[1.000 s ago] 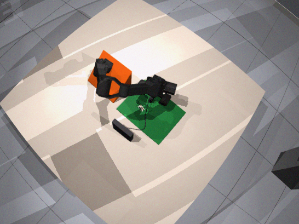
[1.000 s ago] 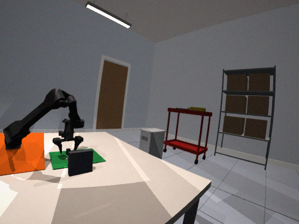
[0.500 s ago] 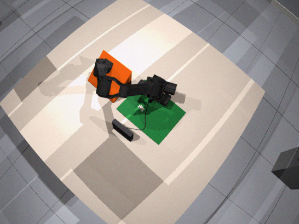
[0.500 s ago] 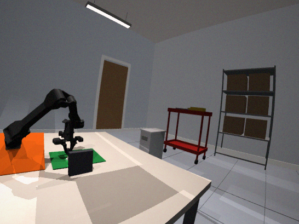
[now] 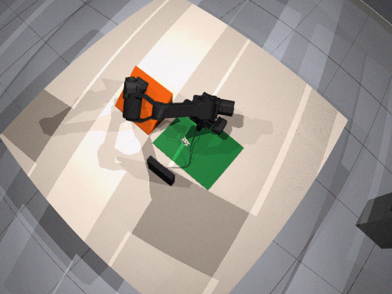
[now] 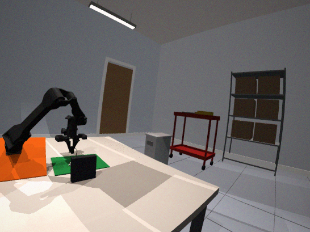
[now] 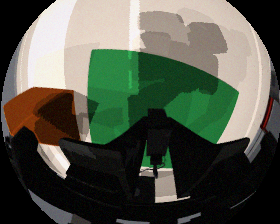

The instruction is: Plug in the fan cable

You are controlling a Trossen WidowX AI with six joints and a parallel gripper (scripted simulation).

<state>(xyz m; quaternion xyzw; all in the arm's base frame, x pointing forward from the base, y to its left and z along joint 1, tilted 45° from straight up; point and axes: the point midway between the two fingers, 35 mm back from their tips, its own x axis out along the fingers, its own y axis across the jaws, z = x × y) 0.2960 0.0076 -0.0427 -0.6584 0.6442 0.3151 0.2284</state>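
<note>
Right now my gripper tip is 80 mm to the left of the four-pin header, 70 mm above it and 20 mm past it. Round my gripper tip: black fan (240 mm to the right, 10 mm below, 10 mm behind); then green board (80 mm below, 50 mm to the right, 40 mm ahead); then black plug (10 mm to the right, 10 mm above).
</note>
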